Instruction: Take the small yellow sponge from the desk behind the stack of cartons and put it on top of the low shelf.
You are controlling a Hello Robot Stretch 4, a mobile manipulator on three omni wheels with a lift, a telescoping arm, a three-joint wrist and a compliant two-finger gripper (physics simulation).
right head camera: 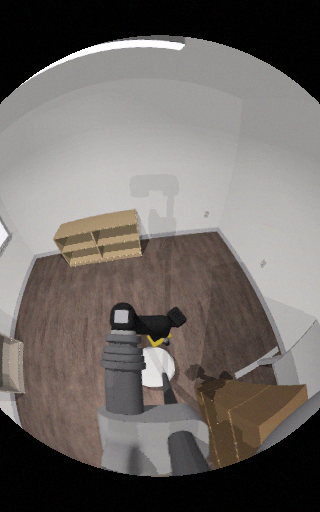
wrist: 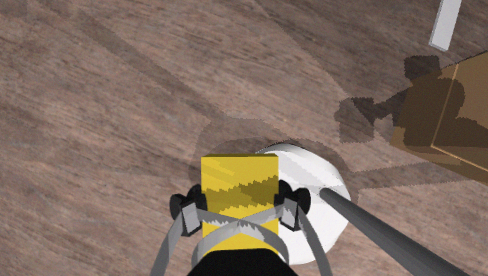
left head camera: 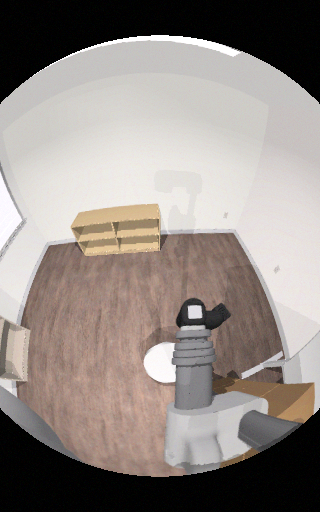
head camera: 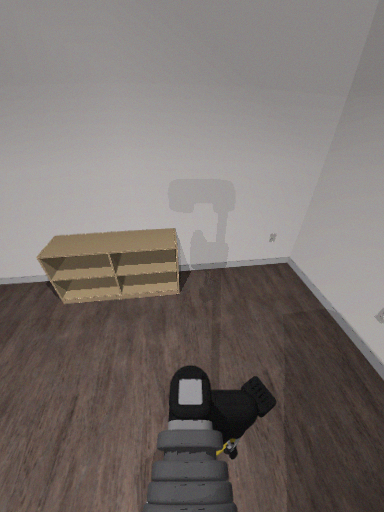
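Observation:
My gripper is shut on the yellow sponge, with one fingertip on each of its sides, held above the floor. In the head camera view a bit of yellow shows beside the arm, below the dark wrist. The low shelf is light wood with a flat top and open compartments. It stands against the far wall, ahead and left of the gripper and well apart from it. The brown cartons stand at the right, near the robot.
My white round base is below the arm. A tall beige shelf unit is at the left edge. A pale bar lies low beyond the cartons. A wall closes the right side.

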